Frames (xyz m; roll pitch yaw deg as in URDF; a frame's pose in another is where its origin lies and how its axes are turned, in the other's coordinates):
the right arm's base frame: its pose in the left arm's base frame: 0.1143 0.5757 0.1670 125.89 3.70 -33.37
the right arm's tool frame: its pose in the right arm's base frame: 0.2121 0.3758 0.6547 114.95 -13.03 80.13
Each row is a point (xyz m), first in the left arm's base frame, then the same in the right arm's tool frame.
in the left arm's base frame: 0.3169 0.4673 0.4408
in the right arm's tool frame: -0.3383 -0.7006 0.3537
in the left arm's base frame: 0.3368 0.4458 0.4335
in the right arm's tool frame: -0.3317 -0.6817 0.3763
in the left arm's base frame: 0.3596 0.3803 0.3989
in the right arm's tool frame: -0.3107 -0.6136 0.4068
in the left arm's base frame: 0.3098 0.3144 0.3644
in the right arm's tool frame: -0.2723 -0.5433 0.3669
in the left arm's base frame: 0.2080 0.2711 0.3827
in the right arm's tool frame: -0.2047 -0.5264 0.2790
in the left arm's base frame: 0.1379 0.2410 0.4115
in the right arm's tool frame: -0.1478 -0.5270 0.2207
